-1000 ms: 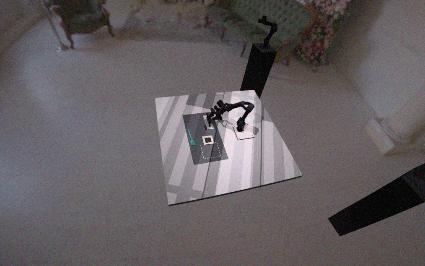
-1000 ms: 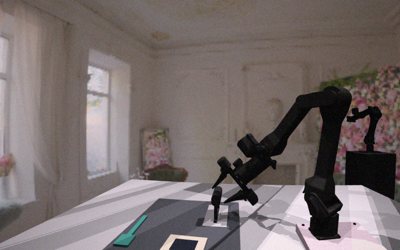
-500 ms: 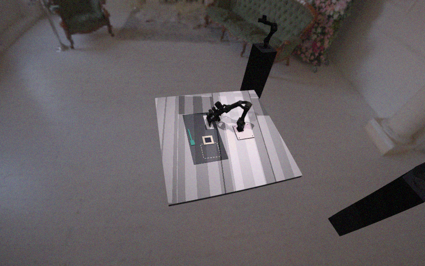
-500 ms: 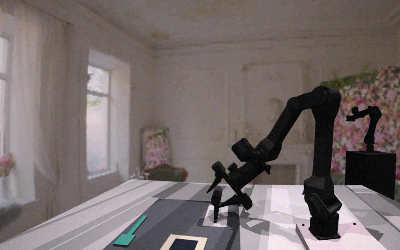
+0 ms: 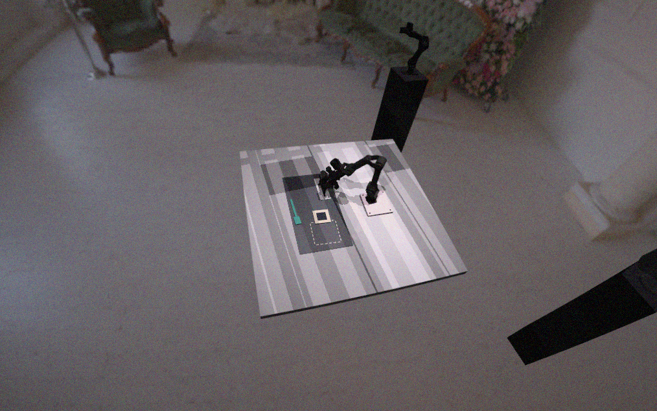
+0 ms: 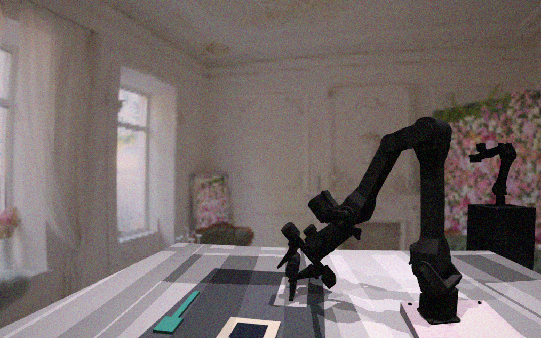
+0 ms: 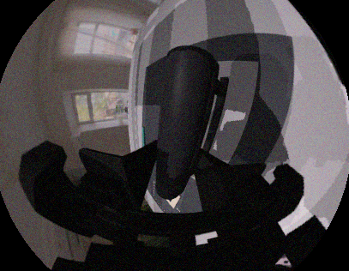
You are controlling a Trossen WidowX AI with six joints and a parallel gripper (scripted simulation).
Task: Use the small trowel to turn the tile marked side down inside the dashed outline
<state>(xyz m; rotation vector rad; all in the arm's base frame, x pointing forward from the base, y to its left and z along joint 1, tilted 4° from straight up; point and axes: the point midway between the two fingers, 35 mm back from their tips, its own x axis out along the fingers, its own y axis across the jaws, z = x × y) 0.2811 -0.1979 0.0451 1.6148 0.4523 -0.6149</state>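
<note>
Now: gripper tip 3 cm past the trowel and 1 cm above it. Also, from my gripper tip: teal flat tool 23 cm ahead, 14 cm to the left, 5 cm below; then tile 7 cm ahead, 21 cm to the left, 5 cm below; then dark mat 9 cm ahead, 14 cm to the left, 7 cm below.
</note>
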